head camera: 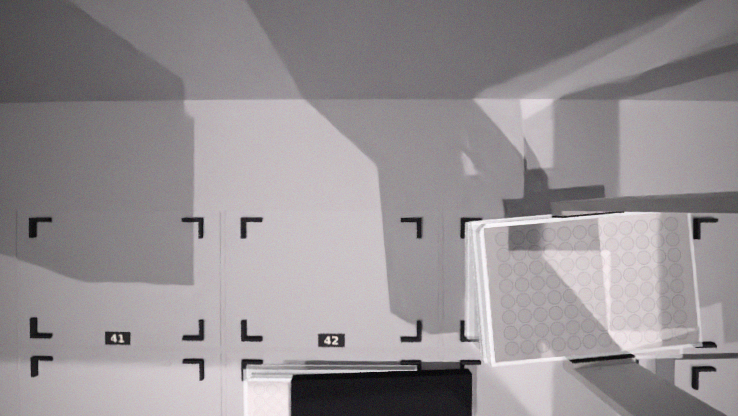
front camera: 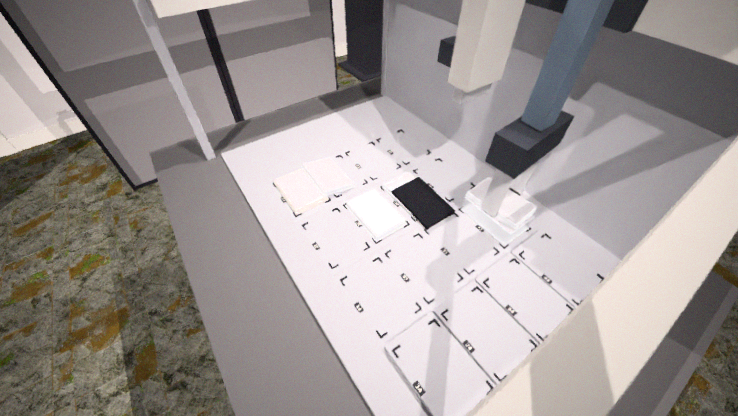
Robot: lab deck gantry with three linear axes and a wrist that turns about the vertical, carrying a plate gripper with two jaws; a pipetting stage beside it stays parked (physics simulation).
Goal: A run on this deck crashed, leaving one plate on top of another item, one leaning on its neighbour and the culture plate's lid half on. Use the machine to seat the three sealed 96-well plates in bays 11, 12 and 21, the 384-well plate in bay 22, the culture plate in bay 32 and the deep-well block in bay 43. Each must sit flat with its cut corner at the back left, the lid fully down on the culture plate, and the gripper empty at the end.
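Places are measured from the robot's base along level axes (x ahead, y left, z up), in centimetres.
Pixels of known places: gripper, fingertip midpoint: (head camera: 587, 283) (front camera: 501, 201); robot's base, link origin: (front camera: 274, 184).
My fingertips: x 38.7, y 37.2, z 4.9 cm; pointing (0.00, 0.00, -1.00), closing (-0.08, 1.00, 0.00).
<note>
Ahead of a thing's pixels: the offset from my fingertips to its top centre. "*": to the spot under its first point.
My gripper (front camera: 505, 202) (head camera: 595, 285) is shut on a sealed 96-well plate @[dx -0.2, dy +0.0, dz +0.8 cm] (front camera: 518, 209) (head camera: 555, 297), its jaws against both long sides. That plate is slightly turned, over the deep-well block @[dx +0.5, dy -0.8, dz -0.7 cm] (front camera: 500, 231) (head camera: 472, 289) in bay 43; I cannot tell whether they touch. The culture plate @[* dx -20.3, dy -8.9, dz -3.5 cm] (head camera: 267, 396) is in bay 32, with its black lid @[dx -12.1, dy -11.5, dz -2.7 cm] (front camera: 423, 202) (head camera: 382, 395) shifted right and half on. The white 384-well plate @[dx -15.9, dy -22.2, dz -3.5 cm] (front camera: 376, 212) is in bay 22. One sealed plate @[dx -32.3, dy -25.4, dz -2.1 cm] (front camera: 327, 175) leans on another sealed plate @[dx -32.3, dy -32.9, dz -3.5 cm] (front camera: 298, 192) around bays 21 and 11. Cut corners are unclear.
The pale pipetting stage (front camera: 478, 51) hangs behind, left of the gripper's blue column (front camera: 568, 67) in the front view. Corner brackets mark the bays, including 41 and 42 left of the block in the head view. A pale upright post (front camera: 178, 82) stands at the deck's left edge.
</note>
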